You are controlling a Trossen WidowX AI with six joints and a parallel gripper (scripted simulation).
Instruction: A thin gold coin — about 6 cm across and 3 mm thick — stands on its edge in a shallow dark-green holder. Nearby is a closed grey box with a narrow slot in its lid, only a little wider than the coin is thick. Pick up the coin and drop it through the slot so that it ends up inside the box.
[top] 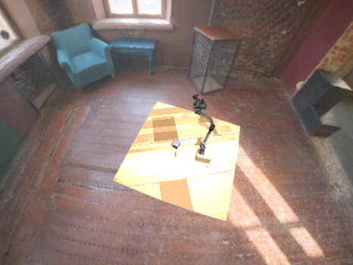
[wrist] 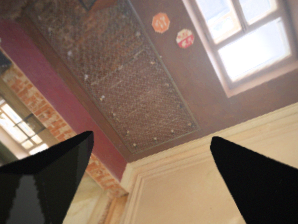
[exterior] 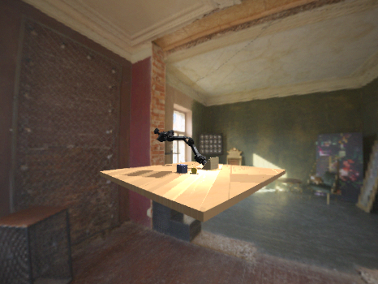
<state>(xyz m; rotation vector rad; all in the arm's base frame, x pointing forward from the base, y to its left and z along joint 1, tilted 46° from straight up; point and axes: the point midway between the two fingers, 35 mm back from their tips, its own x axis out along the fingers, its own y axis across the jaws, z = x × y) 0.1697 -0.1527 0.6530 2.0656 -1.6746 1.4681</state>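
My gripper tip is 680 mm to the right of the gold coin, 350 mm above it and 130 mm short of it.
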